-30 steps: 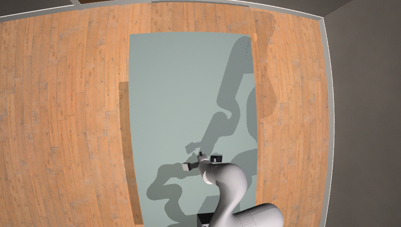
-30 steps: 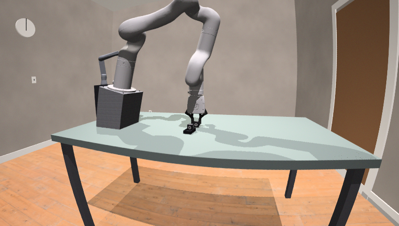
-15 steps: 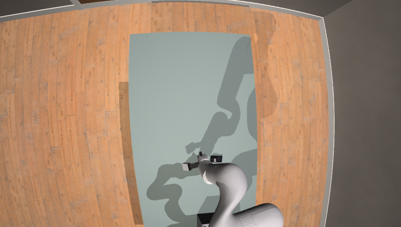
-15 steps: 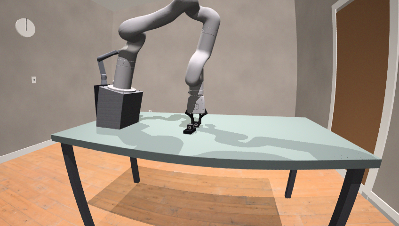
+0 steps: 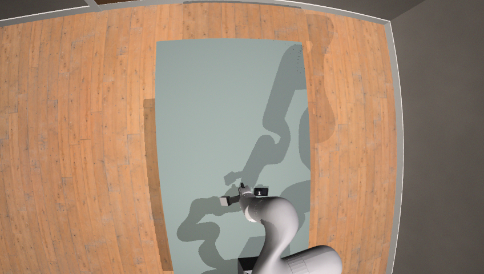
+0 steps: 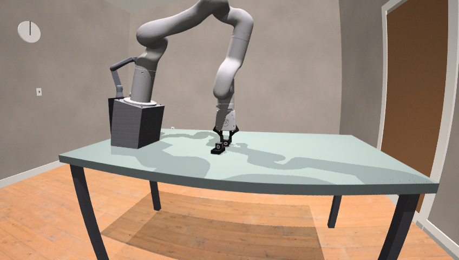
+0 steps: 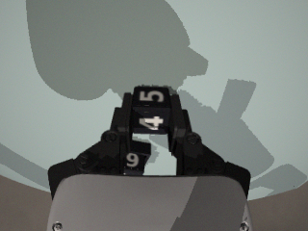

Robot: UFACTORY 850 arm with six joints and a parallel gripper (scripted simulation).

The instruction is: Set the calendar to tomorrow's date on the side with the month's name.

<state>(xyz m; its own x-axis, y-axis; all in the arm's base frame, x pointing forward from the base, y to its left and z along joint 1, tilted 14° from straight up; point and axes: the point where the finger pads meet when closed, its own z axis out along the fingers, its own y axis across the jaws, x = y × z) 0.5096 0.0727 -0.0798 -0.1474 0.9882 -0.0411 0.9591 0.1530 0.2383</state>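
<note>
The black cube lies 20 mm below my hand. The rest, counted from my hand: black tray (110 mm to the right, 30 mm below, 10 mm behind).
</note>
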